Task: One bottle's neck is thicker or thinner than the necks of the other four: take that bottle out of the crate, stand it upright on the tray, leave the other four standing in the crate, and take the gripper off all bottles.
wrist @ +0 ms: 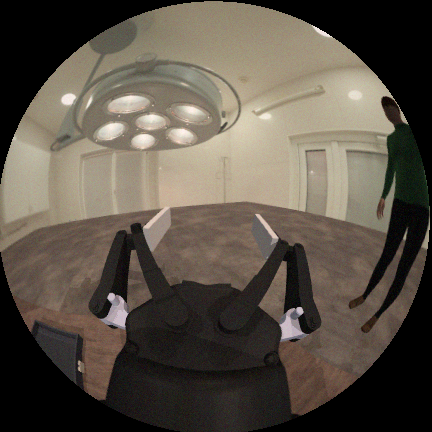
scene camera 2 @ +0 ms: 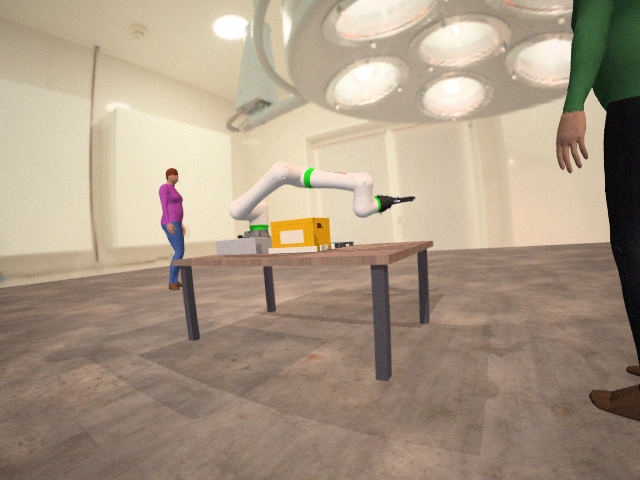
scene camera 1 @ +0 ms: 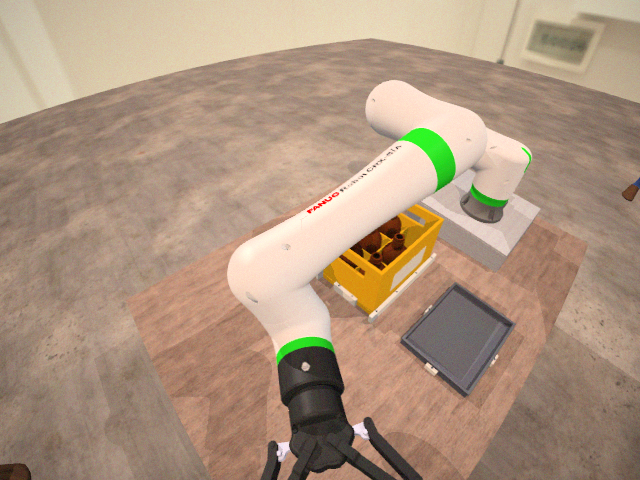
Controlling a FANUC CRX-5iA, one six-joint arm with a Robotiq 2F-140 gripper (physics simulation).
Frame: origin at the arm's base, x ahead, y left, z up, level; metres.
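Seen in the pictures: gripper, fingertip midpoint: (wrist: 211, 219); arm's base at its link origin: (scene camera 1: 480, 208).
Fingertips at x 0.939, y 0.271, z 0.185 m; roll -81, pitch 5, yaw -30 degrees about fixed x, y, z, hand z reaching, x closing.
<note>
Pixels of each thing's top centre, then the offset from my fingertips to it.
- yellow crate at its top centre: (scene camera 1: 386, 225) (scene camera 2: 299, 220) 0.384 m right, 0.532 m back, 0.094 m down
- dark grey tray at its top centre: (scene camera 1: 462, 331) (scene camera 2: 329, 243) 0.094 m right, 0.514 m back, 0.244 m down
The yellow crate (scene camera 1: 361, 287) (scene camera 2: 289, 223) stands on the table. Brown bottles are inside it: one bottle (scene camera 1: 393, 251) shows its neck near the label side, and another bottle (scene camera 1: 375, 257) shows its neck near the front corner. The arm hides part of the crate, and I cannot compare all the necks. The dark grey tray (scene camera 1: 457, 335) (scene camera 2: 343, 244) (wrist: 57, 350) lies beside the crate with nothing on it. My gripper (scene camera 2: 413, 198) (wrist: 211, 219) is open and empty, pointing sideways away from the crate, high above the table's far end; scene camera 1 cuts off its fingertips.
The wooden table (scene camera 1: 206, 356) (scene camera 2: 310, 260) carries the grey robot base block (scene camera 1: 467, 238) (scene camera 2: 242, 246). Pale brackets hold crate and tray. A person in green (scene camera 2: 625, 51) (wrist: 410, 170) and a person in purple (scene camera 2: 171, 204) stand off the table. A large lamp (scene camera 2: 405, 59) (wrist: 160, 90) hangs overhead.
</note>
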